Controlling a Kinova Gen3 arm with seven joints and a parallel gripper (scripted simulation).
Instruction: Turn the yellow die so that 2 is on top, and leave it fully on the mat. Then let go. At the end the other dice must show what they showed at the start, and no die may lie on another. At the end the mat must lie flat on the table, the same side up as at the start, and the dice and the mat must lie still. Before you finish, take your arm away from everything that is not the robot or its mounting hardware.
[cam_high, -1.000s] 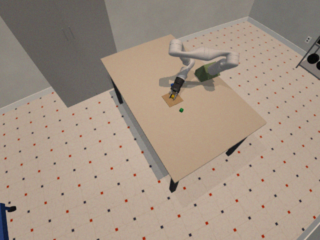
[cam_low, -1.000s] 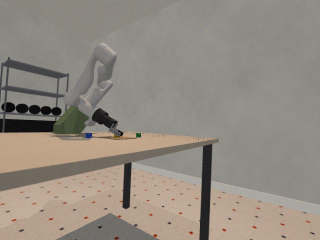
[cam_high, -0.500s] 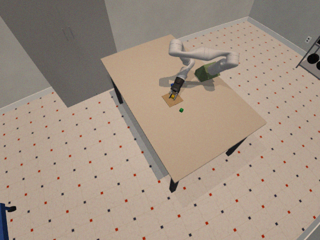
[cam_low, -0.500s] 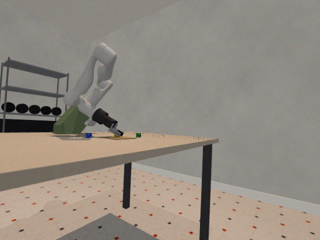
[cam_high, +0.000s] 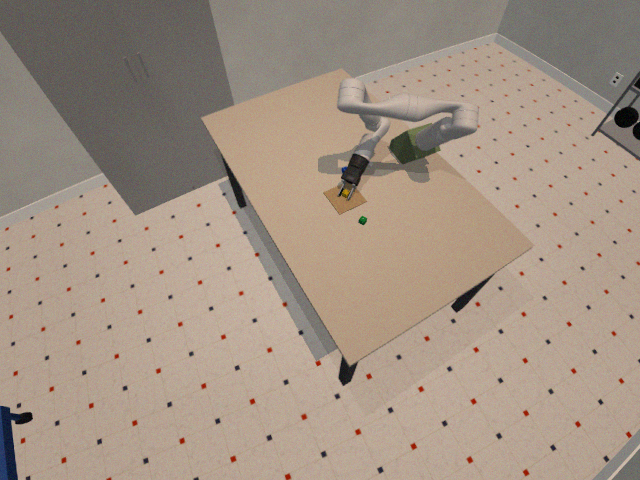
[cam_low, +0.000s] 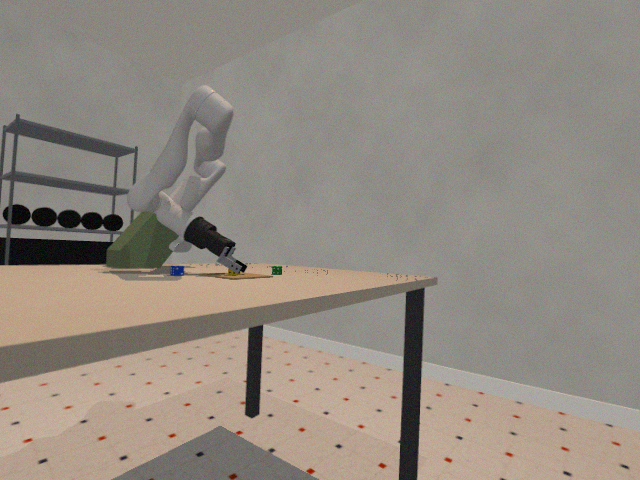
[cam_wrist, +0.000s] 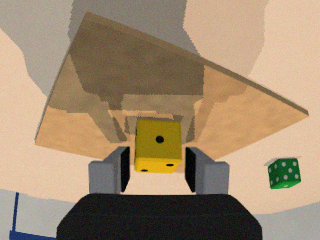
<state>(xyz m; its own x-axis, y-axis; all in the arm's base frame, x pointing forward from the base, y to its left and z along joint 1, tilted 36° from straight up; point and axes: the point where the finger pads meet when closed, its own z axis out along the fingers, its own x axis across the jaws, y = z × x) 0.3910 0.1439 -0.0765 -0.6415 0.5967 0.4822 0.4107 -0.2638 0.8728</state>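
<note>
Now: the yellow die 10 mm to the right of my hand, 10 mm below it and 10 mm behind it. Round my hand: blue die (140 mm to the right, 60 mm behind, 10 mm below); brown mat (20 mm below); green die (150 mm to the left, 20 mm behind, 10 mm below).
</note>
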